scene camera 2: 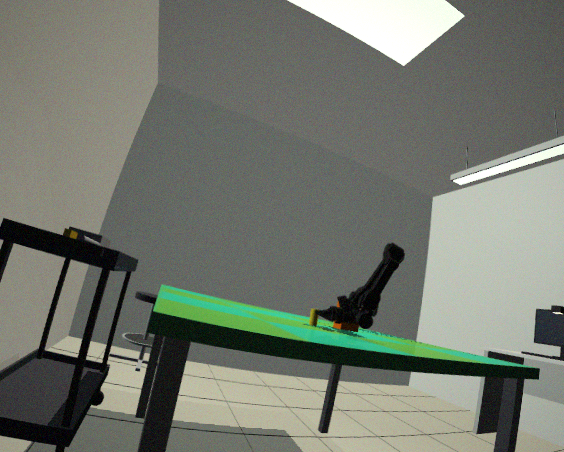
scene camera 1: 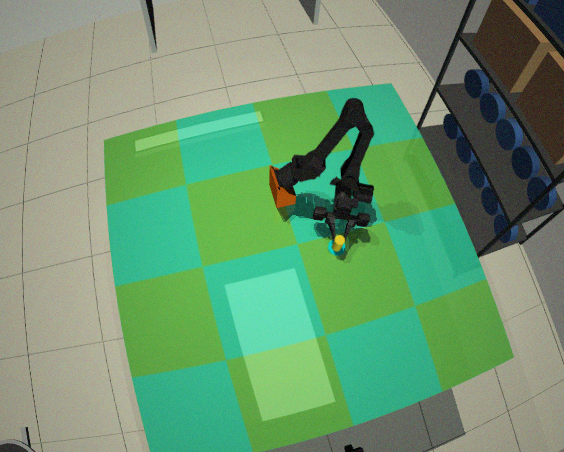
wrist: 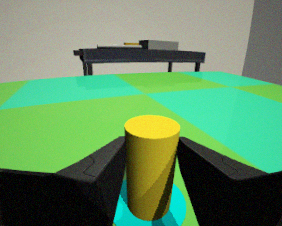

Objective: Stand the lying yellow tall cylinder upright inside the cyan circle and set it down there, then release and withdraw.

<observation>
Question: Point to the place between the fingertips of my gripper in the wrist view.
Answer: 151,143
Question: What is my gripper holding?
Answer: A yellow cylinder.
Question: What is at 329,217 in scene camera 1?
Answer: My gripper.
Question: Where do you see a yellow cylinder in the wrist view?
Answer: At 151,140
</observation>
